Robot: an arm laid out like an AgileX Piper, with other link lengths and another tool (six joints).
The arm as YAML. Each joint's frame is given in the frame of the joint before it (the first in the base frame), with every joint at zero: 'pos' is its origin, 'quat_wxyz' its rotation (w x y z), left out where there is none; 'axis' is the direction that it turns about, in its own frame. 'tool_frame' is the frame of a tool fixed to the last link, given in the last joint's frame.
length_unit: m
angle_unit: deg
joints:
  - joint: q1
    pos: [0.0, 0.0, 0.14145]
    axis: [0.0, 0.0, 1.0]
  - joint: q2
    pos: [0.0, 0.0, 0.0]
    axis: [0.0, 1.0, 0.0]
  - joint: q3
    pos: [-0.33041, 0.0, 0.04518]
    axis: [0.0, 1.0, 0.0]
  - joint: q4
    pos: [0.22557, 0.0, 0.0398]
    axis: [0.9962, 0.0, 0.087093]
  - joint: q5
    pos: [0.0, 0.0, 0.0]
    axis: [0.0, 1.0, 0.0]
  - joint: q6
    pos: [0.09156, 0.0, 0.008]
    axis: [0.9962, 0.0, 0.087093]
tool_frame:
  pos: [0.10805, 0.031, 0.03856]
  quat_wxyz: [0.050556, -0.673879, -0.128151, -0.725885]
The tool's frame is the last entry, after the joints.
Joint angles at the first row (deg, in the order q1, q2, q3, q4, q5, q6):
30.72, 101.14, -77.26, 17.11, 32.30, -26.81
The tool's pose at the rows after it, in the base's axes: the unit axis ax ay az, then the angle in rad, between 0 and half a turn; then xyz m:
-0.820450 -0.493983 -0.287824 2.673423 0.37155 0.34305 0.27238
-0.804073 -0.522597 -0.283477 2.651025 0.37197 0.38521 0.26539
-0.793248 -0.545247 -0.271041 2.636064 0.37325 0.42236 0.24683
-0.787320 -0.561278 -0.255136 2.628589 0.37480 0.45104 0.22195
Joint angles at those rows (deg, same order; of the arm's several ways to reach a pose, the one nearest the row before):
34.90, 105.34, -83.98, 17.21, 33.15, -26.80
38.51, 110.74, -90.80, 17.27, 34.22, -26.80
41.31, 116.80, -97.26, 17.24, 35.39, -26.80
43.26, 122.55, -102.69, 17.15, 36.43, -26.80

